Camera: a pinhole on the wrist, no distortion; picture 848 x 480 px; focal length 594.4 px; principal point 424.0 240.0 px. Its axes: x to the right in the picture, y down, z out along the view. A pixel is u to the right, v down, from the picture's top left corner.
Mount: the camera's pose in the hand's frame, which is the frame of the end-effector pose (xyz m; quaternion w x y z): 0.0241 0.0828 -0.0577 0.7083 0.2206 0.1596 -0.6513
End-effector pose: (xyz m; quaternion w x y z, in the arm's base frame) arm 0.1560 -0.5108 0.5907 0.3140 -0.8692 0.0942 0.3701
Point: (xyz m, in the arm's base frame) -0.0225 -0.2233 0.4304
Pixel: 315 263
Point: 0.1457 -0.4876 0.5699
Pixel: 555 189
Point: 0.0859 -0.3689 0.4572
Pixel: 334 352
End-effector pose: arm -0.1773 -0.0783 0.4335 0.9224 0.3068 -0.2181 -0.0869
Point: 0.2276 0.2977 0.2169
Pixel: behind the camera
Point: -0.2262 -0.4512 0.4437
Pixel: 668 315
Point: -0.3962 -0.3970 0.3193
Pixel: 711 19
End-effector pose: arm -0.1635 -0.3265 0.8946 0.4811 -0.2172 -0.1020 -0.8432
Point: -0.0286 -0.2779 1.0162
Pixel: 42 112
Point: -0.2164 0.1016 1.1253
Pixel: 501 27
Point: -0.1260 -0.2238 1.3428
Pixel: 244 404
